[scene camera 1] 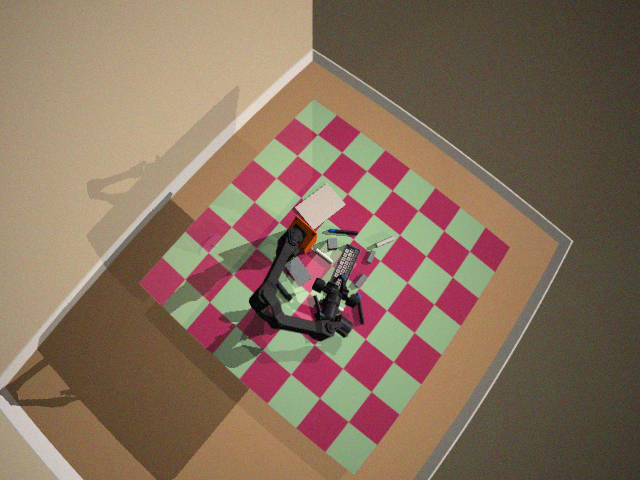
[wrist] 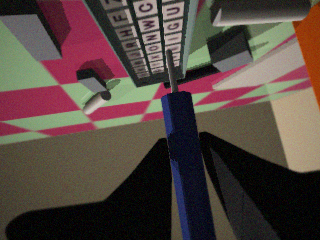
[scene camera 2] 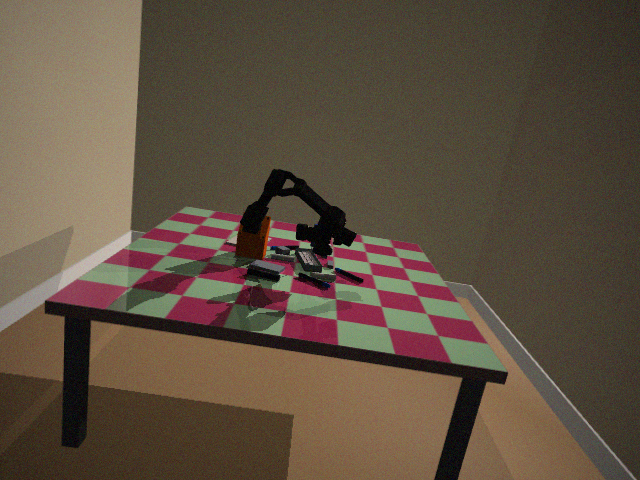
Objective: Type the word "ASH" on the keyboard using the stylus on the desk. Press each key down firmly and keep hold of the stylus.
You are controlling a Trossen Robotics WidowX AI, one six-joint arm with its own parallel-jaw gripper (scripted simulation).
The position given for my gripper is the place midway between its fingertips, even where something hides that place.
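A beige pad [scene camera 1: 321,205] is here in the scene, and the wrist view shows me the pad [wrist: 287,57] too. As for my gripper [scene camera 1: 341,276], I see it from elsewhere as well: the wrist view shows the gripper [wrist: 183,142], and scene camera 2 shows my gripper [scene camera 2: 313,239].
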